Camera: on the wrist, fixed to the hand. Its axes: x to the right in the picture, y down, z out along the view.
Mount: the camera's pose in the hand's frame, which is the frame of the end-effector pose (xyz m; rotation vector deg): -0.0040 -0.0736 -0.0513 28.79 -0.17 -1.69
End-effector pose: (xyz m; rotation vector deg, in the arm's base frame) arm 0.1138 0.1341 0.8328 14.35 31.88 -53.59
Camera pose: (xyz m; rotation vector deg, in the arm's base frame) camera 0.0344 0.1167 0.7947 39.71 18.02 -62.75
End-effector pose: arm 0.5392 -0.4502 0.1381 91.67 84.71 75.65
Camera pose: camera 0.4647 -0.4486 0.0880 106.97 110.60 55.69
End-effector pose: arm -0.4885 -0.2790 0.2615 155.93 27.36 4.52
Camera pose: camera -0.5217 -0.1980 0.2817 -170.30 -32.15 3.33
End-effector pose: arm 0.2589 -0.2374 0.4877 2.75 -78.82 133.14
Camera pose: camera 0.3005 -0.1654 0.5217 12.62 -43.24 148.00
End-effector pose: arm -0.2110 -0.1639 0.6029 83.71 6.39 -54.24
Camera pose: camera -0.2334 -0.1052 0.5387 110.09 -6.70 -60.00
